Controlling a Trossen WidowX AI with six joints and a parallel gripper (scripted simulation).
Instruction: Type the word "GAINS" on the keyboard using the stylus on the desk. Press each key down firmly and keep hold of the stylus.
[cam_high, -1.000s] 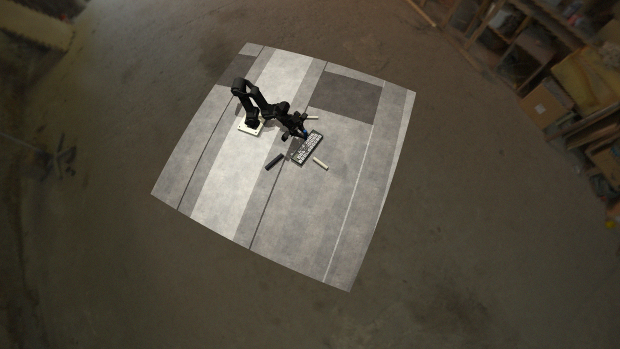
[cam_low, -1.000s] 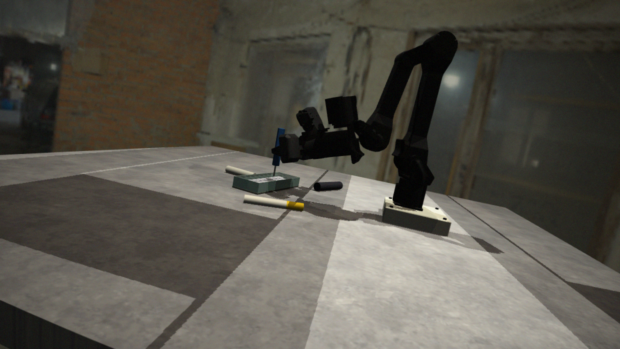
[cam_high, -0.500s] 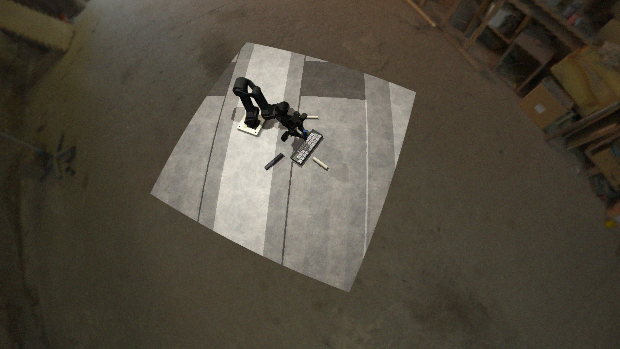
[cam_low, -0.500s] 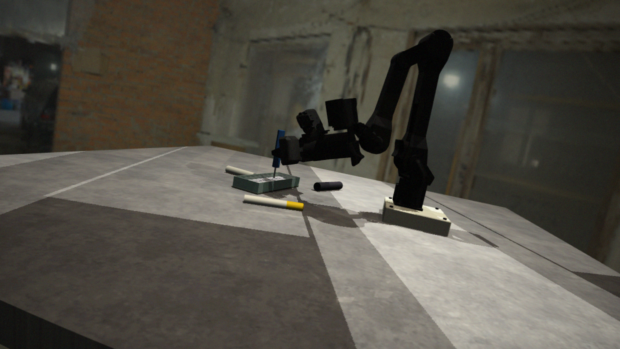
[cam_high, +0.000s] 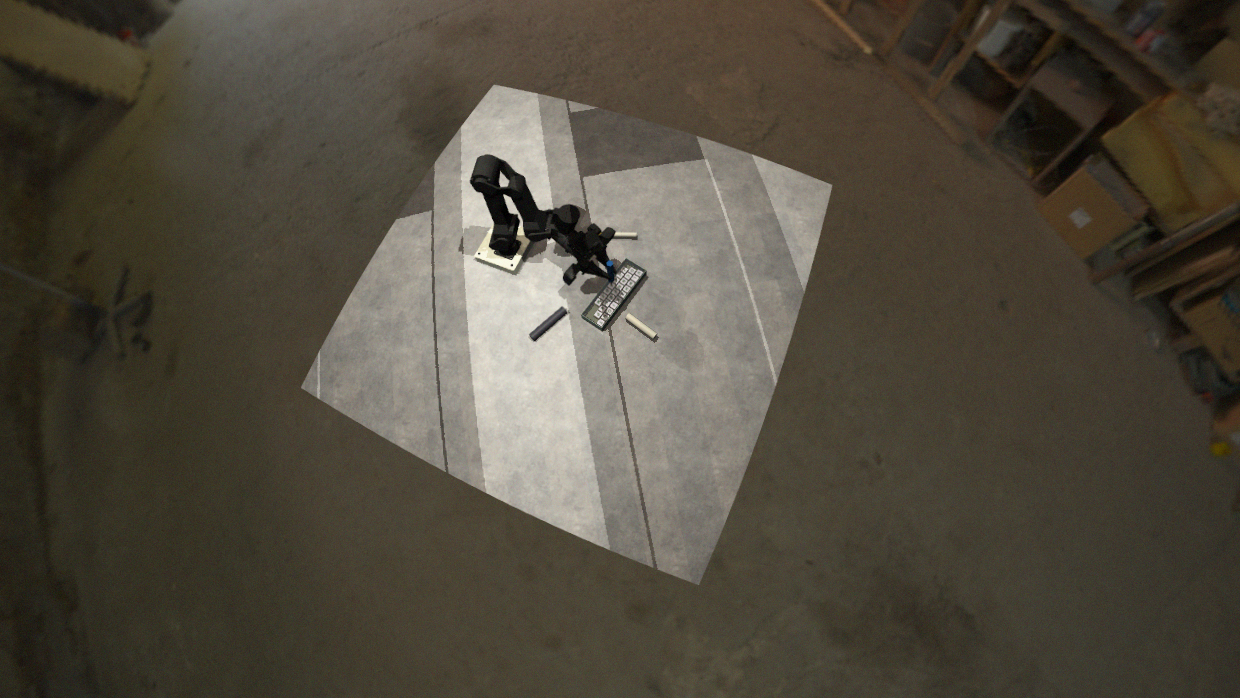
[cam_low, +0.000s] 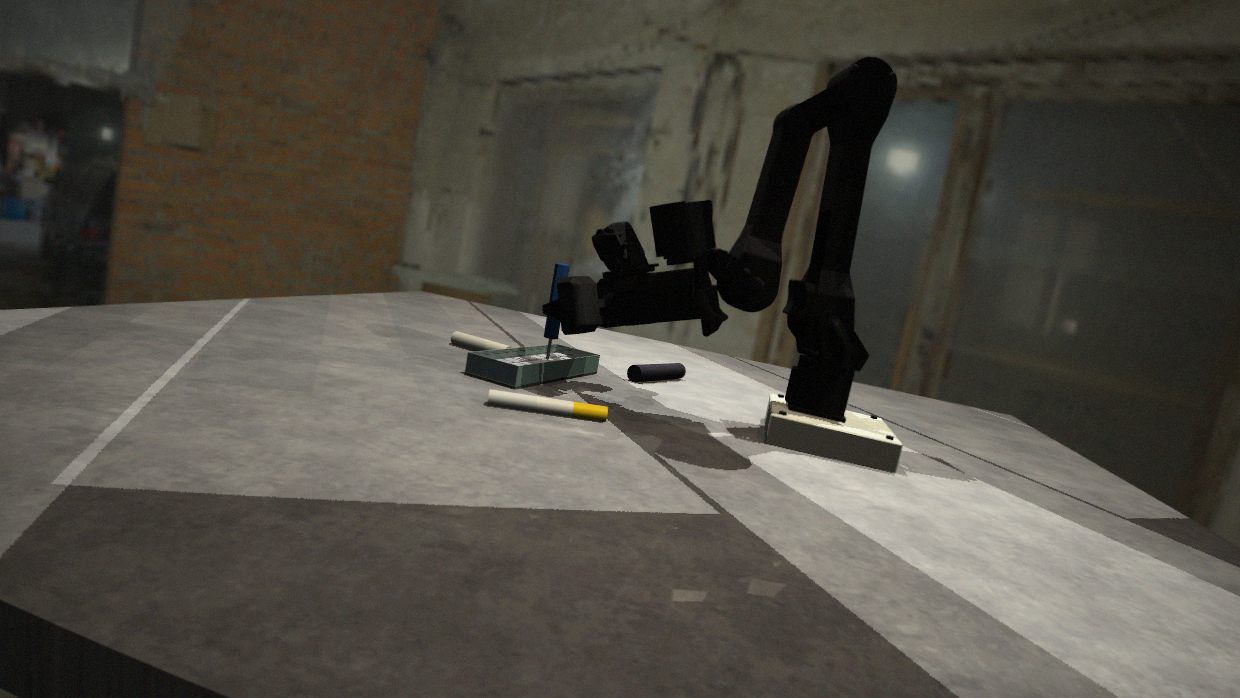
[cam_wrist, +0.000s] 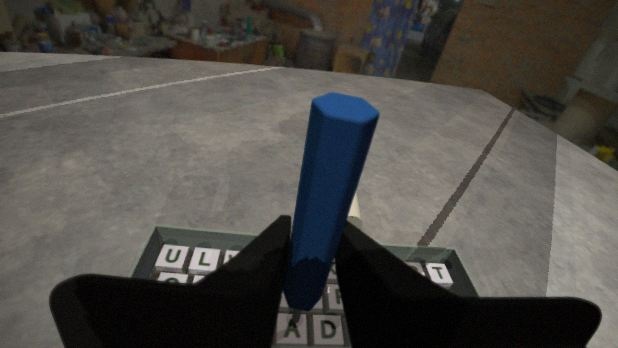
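The stylus tip lies 1 cm behind my gripper tip and 5 cm below it. Also, from my gripper tip: black cylinder (13 cm behind, 17 cm to the right, 7 cm below); then cream cylinder (11 cm ahead, 8 cm to the right, 8 cm below); then blue stylus (1 cm behind, 2 cm below).
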